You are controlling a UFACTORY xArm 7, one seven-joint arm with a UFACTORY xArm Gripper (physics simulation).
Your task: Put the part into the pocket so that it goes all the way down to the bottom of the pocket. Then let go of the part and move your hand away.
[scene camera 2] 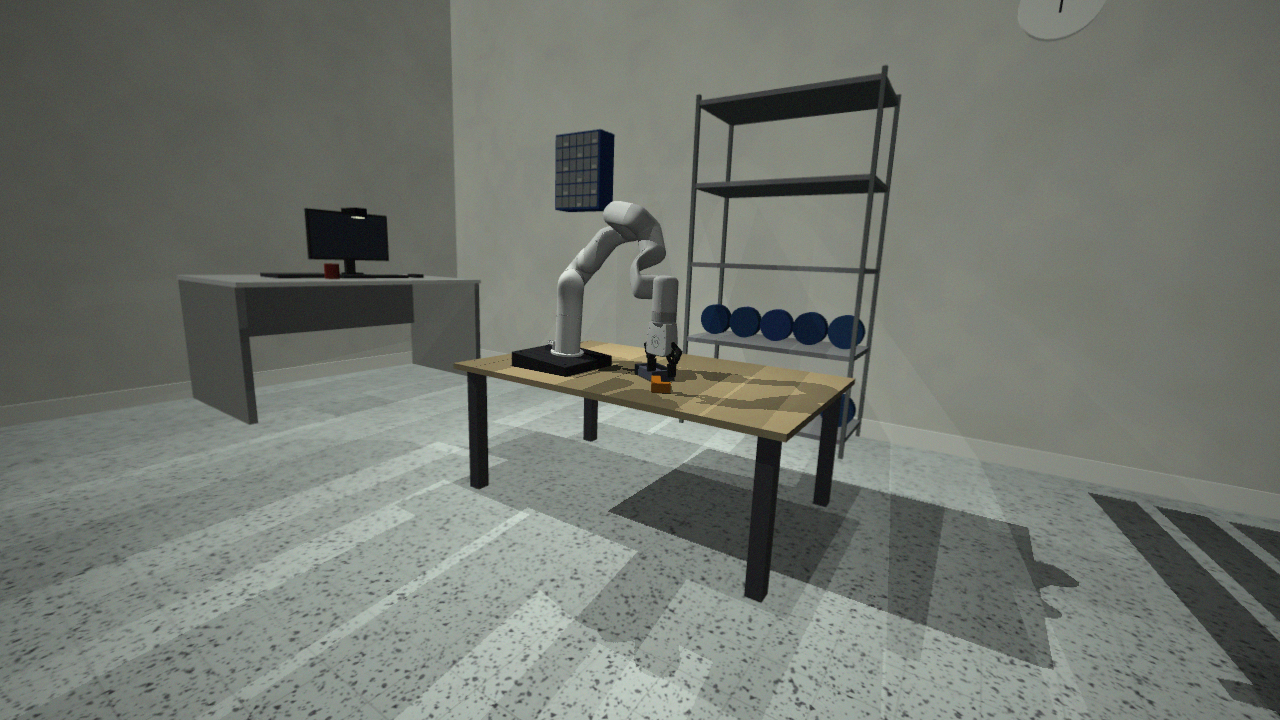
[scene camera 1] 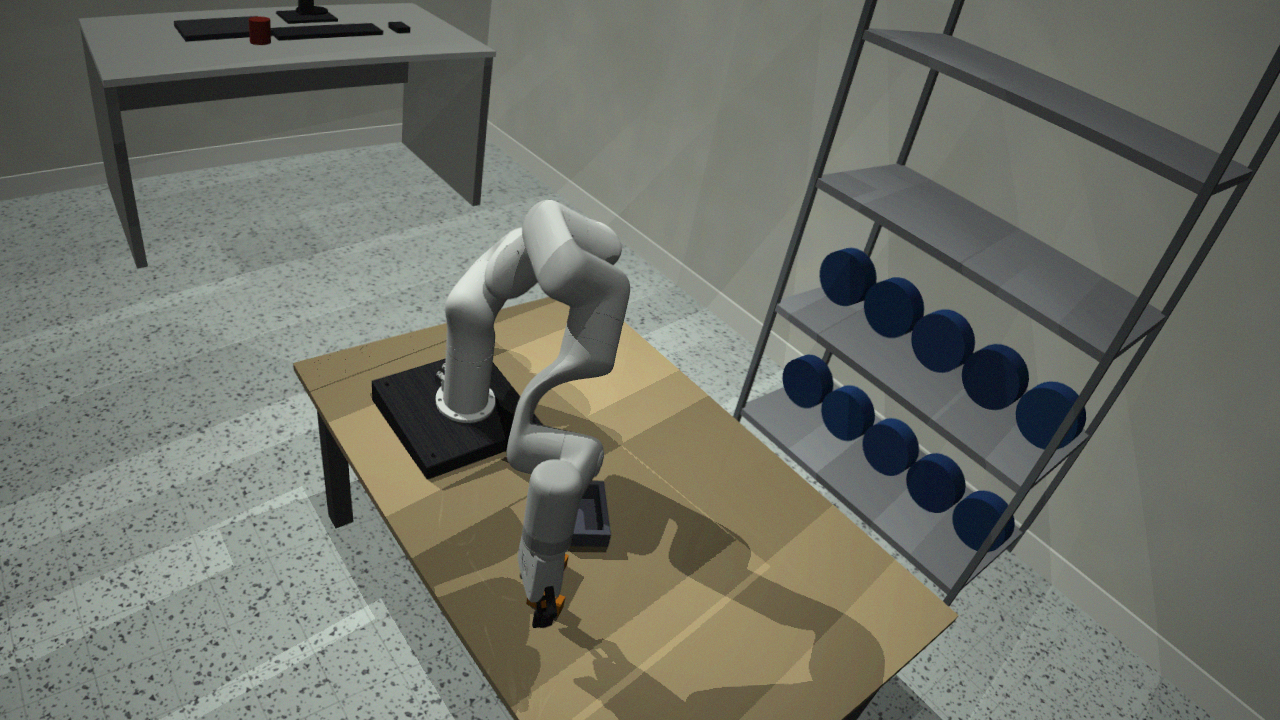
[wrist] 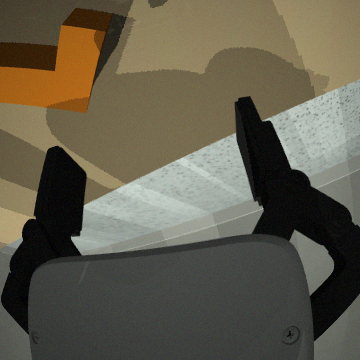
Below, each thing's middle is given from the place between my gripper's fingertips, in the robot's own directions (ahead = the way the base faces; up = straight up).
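The orange part (wrist: 61,76) is 80 mm to the left of my hand, 30 mm behind it and 50 mm below it, and there's also the pocket block (scene camera 1: 592,528), which sits 240 mm to the left of my hand, 50 mm below it and 110 mm behind it.
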